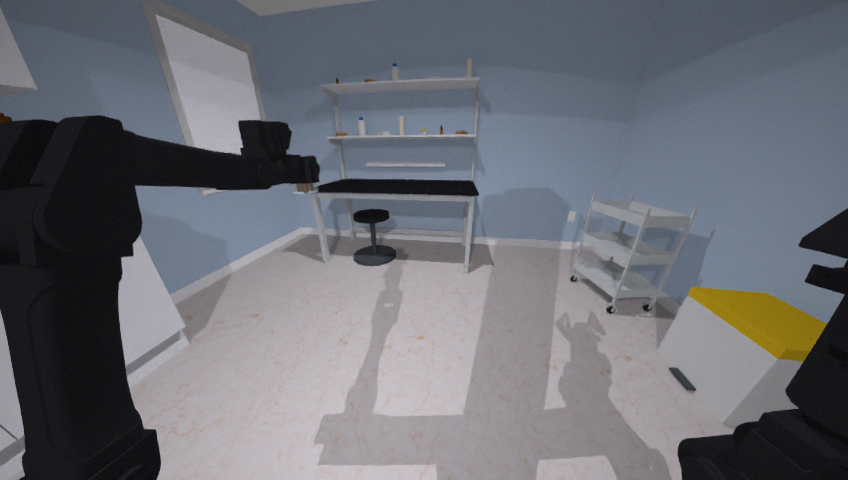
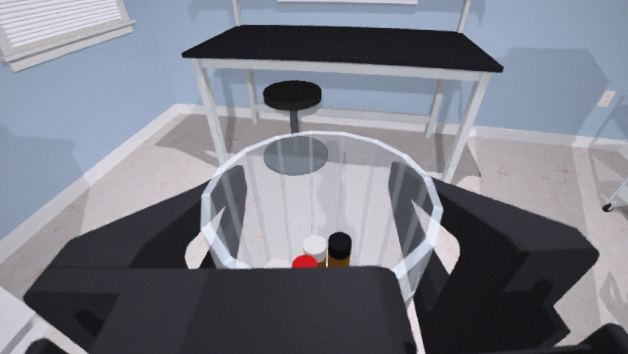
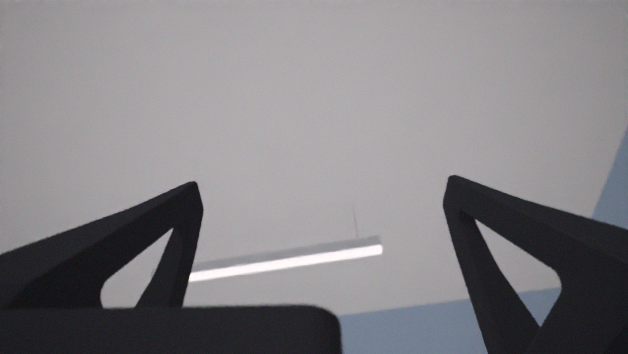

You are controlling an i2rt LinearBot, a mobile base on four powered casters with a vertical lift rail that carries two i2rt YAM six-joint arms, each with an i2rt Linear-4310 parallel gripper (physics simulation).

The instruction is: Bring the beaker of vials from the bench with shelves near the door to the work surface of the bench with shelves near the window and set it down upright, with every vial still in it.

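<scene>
The clear beaker (image 1: 305, 187) (image 2: 417, 265) is held upright in the air between the fingers of my left gripper (image 1: 308, 177) (image 2: 317, 174). Inside it show a black-capped amber vial (image 2: 340, 245), a white-capped vial (image 2: 314, 245), a red cap (image 2: 304, 262) and part of another pale cap (image 2: 277, 263); the lower parts are hidden. The bench near the window, with its black work surface (image 1: 404, 187) (image 2: 345, 47) and shelves (image 1: 404, 85), stands ahead, some distance beyond the beaker. My right gripper (image 1: 806, 256) (image 3: 322, 192) is open and empty, facing the ceiling. The bench near the door does not show.
A black stool (image 1: 371, 215) (image 2: 292, 94) stands at the window bench, left of its middle. A white three-tier cart (image 1: 666, 218) stands at the right wall. A yellow-topped white bin (image 1: 755, 315) is nearer right. A white cabinet (image 1: 148, 303) is at left, below the window (image 1: 208, 77).
</scene>
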